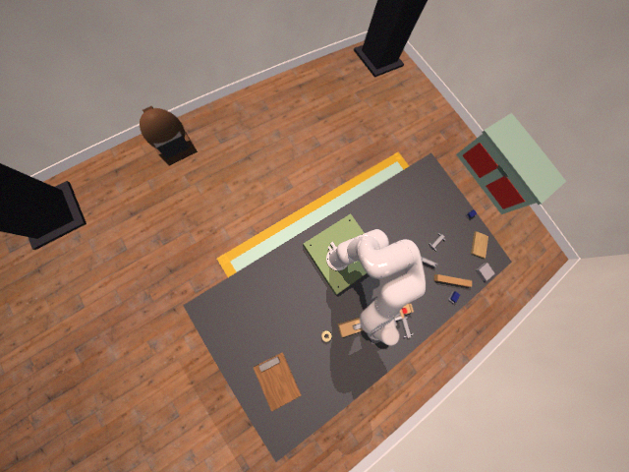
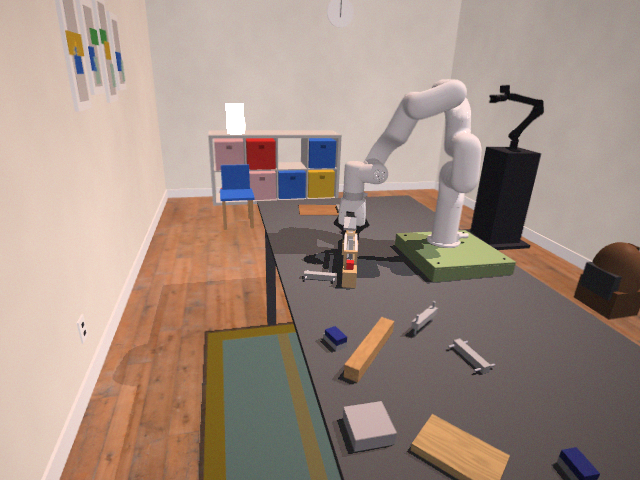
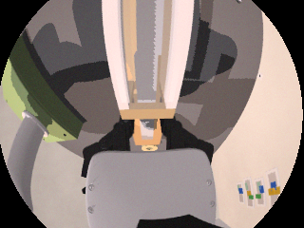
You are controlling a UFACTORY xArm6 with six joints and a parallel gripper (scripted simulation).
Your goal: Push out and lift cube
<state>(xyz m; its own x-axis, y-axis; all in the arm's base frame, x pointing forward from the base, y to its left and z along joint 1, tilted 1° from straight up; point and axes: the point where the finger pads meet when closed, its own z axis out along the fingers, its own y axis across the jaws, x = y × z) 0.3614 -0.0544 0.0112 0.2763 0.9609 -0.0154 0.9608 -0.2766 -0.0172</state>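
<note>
My hand is 210 mm to the right of the red cube, 60 mm short of it and 10 mm above it. From my hand the other things lie so: wooden bar (590 mm to the left, 110 mm ahead, 50 mm below); then wooden channel (100 mm to the left, 30 mm ahead, 10 mm below); then grey block (820 mm to the left, 190 mm ahead, 50 mm below).
</note>
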